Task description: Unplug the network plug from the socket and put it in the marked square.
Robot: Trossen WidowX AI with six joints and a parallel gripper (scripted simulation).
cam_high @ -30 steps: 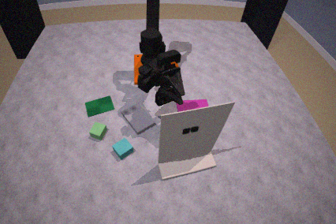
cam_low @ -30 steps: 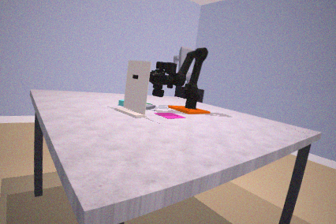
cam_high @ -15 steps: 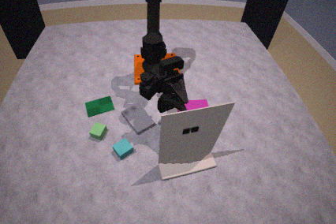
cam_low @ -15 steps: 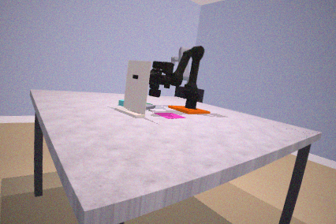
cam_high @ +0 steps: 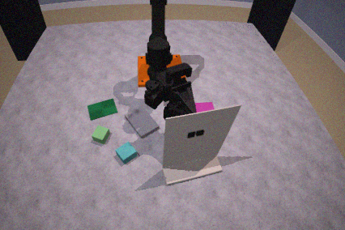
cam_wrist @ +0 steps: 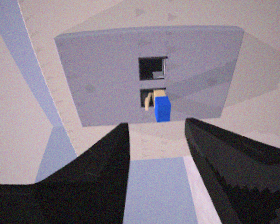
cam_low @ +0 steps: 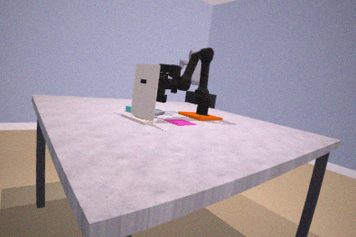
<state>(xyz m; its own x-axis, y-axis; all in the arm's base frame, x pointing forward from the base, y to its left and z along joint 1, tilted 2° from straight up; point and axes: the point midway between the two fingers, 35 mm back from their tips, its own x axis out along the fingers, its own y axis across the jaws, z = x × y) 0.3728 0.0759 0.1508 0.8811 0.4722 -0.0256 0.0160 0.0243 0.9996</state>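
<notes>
My gripper tip is now 3 cm short of the network plug and 1 cm to the right of it. Also, from my gripper tip: magenta square: 17 cm below, 14 cm behind, 6 cm to the left; white upright panel: 6 cm below, 5 cm ahead, 1 cm to the left; cyan cube: 18 cm to the right, 16 cm below, 2 cm ahead.
</notes>
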